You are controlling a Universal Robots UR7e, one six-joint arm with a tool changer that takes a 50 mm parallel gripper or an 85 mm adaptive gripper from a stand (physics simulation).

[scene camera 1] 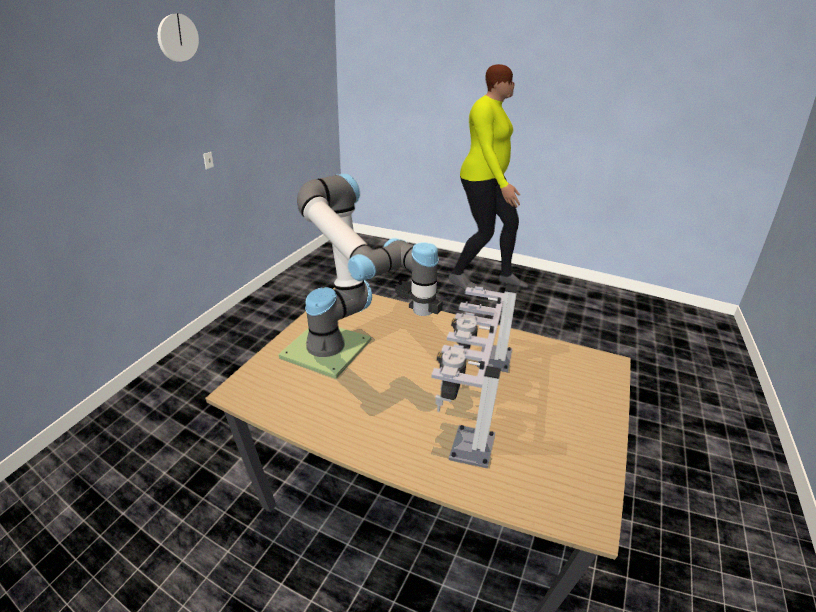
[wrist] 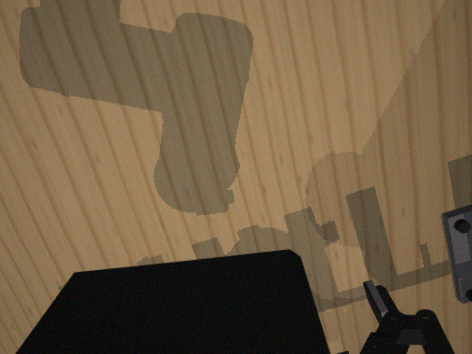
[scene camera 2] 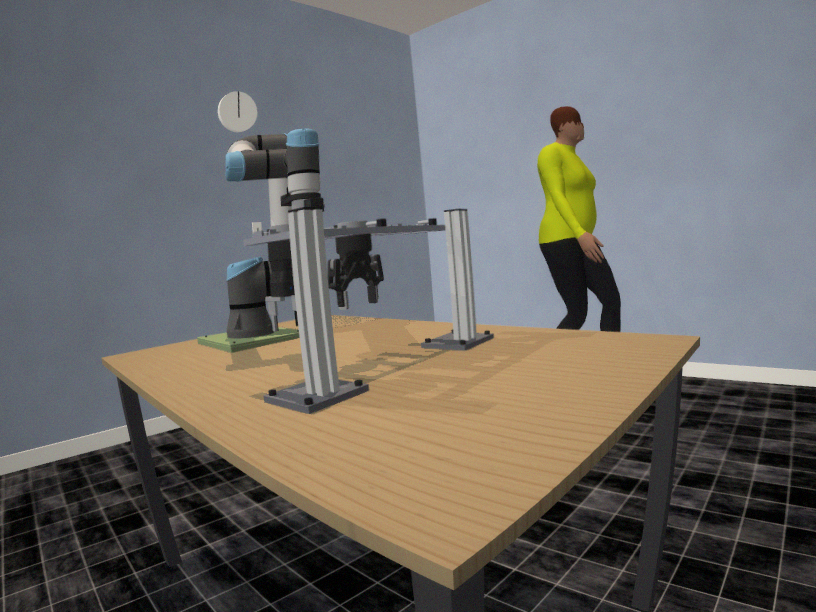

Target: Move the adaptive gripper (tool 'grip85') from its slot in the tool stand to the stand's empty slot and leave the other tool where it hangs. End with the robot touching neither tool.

Labels:
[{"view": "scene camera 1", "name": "parallel gripper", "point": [453,360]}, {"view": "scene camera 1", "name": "tool stand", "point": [473,446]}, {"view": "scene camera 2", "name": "parallel gripper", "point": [281,282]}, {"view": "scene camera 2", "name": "adaptive gripper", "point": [355,262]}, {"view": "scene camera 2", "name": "tool stand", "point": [322,388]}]

